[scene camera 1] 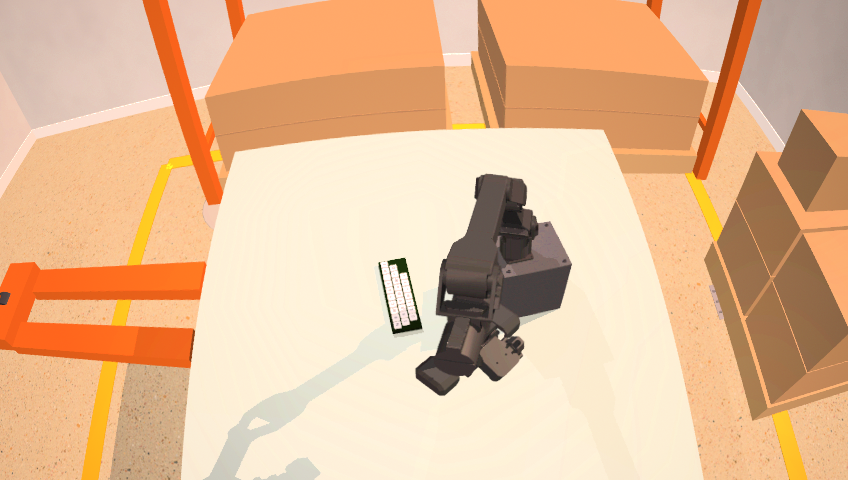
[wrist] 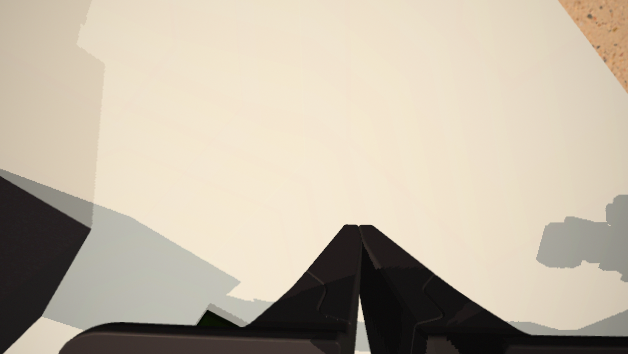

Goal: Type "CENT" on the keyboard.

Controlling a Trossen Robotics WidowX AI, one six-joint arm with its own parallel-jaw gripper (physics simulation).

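Places are measured from the arm's base along level axes (x ahead, y left, z up), in centimetres.
Where they show: gripper, fingertip midpoint: [scene camera 1: 467, 375] [wrist: 357, 238]; arm's base at its link origin: [scene camera 1: 516, 252].
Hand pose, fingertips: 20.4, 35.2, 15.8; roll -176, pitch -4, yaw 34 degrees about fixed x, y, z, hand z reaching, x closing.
Observation:
Each offset is from my fingertips to the top centre of the thing, as dx, dy, dz. "pt": to the spot under its first point. Level surfaces: height alone.
The keyboard {pt +6.4, -40.3, -31.0} [scene camera 1: 399, 296] lies on the pale table left of the arm in the scene view. It has a dark green case and rows of white keys, and its long side runs from back to front; the letters are too small to read. In the wrist view, a small dark green corner of the keyboard {pt +4.3, -30.9, -31.4} [wrist: 214, 320] shows at the bottom, left of the fingers. My gripper [wrist: 357, 238] is shut and empty, its fingertips together above bare table. In the scene view the fingertips are hidden by the arm; the wrist is to the right and front of the keyboard.
The dark box-shaped arm base [scene camera 1: 536, 292] [wrist: 35, 250] stands right of the keyboard. The pale table {dz -32.7} [scene camera 1: 297, 208] has arm shadows across it. Large cartons [scene camera 1: 333, 41] [scene camera 1: 589, 41] stand behind the table, and stacked boxes [scene camera 1: 791, 285] stand at its right.

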